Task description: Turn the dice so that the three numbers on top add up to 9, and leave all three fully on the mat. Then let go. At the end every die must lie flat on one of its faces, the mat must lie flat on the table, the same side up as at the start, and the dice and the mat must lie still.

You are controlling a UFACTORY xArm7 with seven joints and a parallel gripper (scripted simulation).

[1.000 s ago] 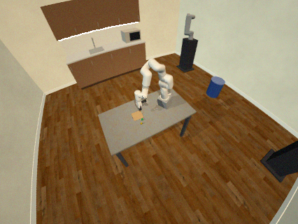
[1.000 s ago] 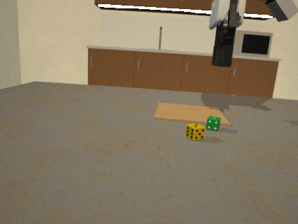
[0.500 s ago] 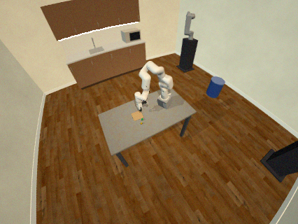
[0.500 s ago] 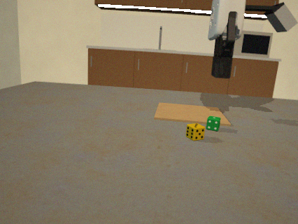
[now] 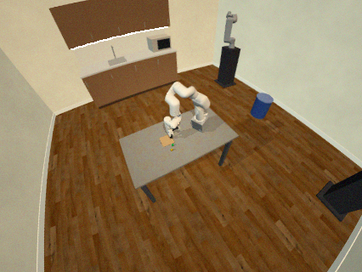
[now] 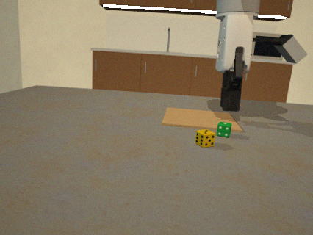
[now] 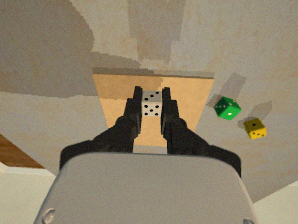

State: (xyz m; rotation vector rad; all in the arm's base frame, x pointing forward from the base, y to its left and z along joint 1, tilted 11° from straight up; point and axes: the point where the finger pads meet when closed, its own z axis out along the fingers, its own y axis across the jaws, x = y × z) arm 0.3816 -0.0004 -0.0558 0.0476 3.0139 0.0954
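The tan mat lies 60 mm ahead of my hand and 40 mm below it. The rest, counted from my hand: white die: 10 mm below; green die: 90 mm to the left, 40 mm below, 20 mm ahead; yellow die: 150 mm to the left, 60 mm ahead, 40 mm below.
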